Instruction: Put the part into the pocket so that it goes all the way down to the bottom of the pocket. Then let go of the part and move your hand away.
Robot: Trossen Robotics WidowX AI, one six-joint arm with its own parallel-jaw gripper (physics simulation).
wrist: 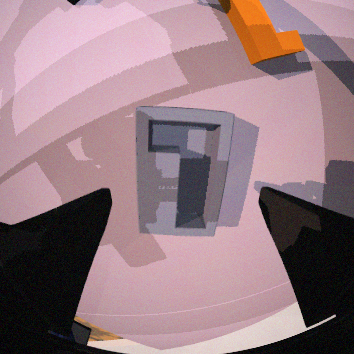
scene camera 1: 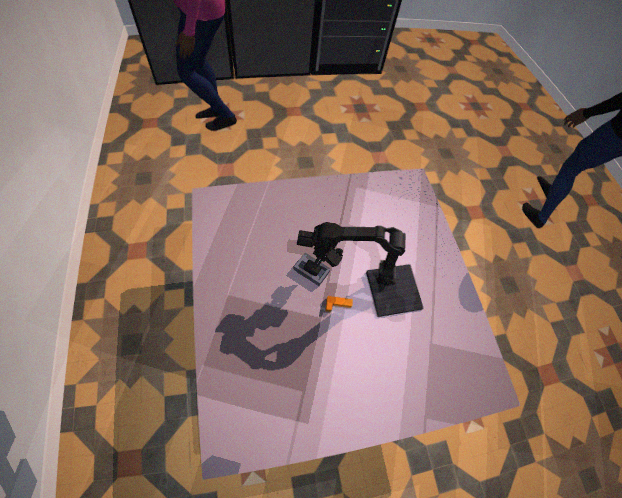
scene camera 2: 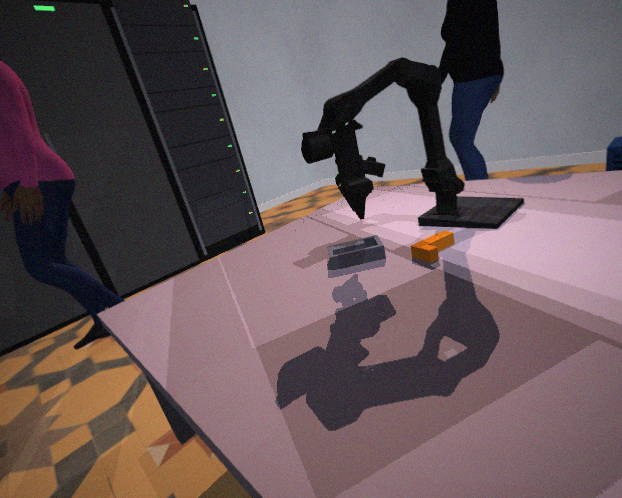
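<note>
The orange L-shaped part lies flat on the pink table, between the grey block and the arm's base. The grey block lies on the table, with an empty L-shaped pocket in its top. My gripper is open and empty. It hangs above the block, pointing down, with the block between the two fingers in the wrist view. In scene camera 1 the arm partly hides the block, and the fingertips are hard to make out.
The arm's black base plate stands on the table, near the part. Dark shadows of the arm fall across the table. Two people stand on the floor beyond the table, and dark cabinets stand behind.
</note>
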